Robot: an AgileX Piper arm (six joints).
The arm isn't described. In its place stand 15 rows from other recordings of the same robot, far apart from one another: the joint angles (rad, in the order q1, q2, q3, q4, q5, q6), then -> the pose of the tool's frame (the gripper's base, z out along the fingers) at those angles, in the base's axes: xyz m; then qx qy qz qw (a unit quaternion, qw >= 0).
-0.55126 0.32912 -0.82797 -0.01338 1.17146 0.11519 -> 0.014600 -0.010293 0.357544 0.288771 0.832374 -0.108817 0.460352
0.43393 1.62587 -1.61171 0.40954 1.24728 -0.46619 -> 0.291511 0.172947 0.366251 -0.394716 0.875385 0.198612 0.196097
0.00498 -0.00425 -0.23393 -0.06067 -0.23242 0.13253 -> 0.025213 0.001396 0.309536 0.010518 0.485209 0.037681 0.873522
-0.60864 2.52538 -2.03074 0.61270 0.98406 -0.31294 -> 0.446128 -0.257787 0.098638 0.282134 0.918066 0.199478 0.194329
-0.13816 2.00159 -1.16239 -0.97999 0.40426 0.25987 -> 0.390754 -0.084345 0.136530 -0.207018 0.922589 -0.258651 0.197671
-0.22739 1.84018 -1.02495 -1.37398 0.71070 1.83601 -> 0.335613 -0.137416 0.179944 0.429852 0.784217 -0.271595 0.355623
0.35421 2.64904 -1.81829 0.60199 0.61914 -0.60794 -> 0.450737 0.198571 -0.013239 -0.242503 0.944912 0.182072 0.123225
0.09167 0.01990 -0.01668 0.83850 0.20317 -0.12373 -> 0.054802 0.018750 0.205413 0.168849 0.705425 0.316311 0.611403
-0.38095 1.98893 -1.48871 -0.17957 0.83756 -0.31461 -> 0.383109 -0.166450 0.199505 -0.015987 0.984305 -0.124942 0.123603
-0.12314 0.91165 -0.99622 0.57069 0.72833 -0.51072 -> 0.179182 0.010795 0.395800 -0.070633 0.840939 0.107334 0.525654
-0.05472 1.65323 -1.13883 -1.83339 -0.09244 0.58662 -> 0.380501 -0.012718 0.277854 -0.495183 0.687004 -0.291502 0.444799
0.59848 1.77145 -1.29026 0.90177 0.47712 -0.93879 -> 0.311017 0.251762 0.261119 -0.375675 0.812938 0.263798 0.358343
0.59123 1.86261 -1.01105 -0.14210 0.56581 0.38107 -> 0.283205 0.181805 0.136662 -0.158488 0.979043 0.016173 0.126865
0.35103 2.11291 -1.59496 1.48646 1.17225 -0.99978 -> 0.389078 0.231476 0.239097 -0.247519 0.745001 0.590808 0.186154
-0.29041 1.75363 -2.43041 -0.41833 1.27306 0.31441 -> 0.305529 -0.128196 0.544084 0.297028 0.791010 -0.196069 0.497629
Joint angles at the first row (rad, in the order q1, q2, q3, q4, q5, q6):
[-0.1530, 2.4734, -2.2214, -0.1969, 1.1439, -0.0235]
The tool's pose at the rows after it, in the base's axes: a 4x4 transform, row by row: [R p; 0 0 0 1], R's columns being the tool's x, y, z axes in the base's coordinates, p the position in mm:
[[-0.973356, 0.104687, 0.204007, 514.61], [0.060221, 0.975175, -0.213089, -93.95], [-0.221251, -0.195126, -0.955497, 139.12], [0, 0, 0, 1]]
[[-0.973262, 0.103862, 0.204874, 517.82], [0.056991, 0.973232, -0.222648, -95.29], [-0.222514, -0.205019, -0.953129, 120.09], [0, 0, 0, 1]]
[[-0.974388, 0.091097, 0.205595, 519.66], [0.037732, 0.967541, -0.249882, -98.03], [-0.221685, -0.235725, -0.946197, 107.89], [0, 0, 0, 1]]
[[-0.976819, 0.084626, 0.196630, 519.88], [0.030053, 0.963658, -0.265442, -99.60], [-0.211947, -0.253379, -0.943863, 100.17], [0, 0, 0, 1]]
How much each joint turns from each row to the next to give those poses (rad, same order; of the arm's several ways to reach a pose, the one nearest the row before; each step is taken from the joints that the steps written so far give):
[0.0038, 0.0444, 0.0000, -0.0039, -0.0139, 0.0235]
[0.0000, 0.0357, 0.0050, -0.0151, -0.0418, 0.0114]
[0.0000, 0.0244, 0.0020, -0.0351, -0.0289, 0.0031]
[0.0000, 0.0156, 0.0001, -0.0209, -0.0071, 0.0038]

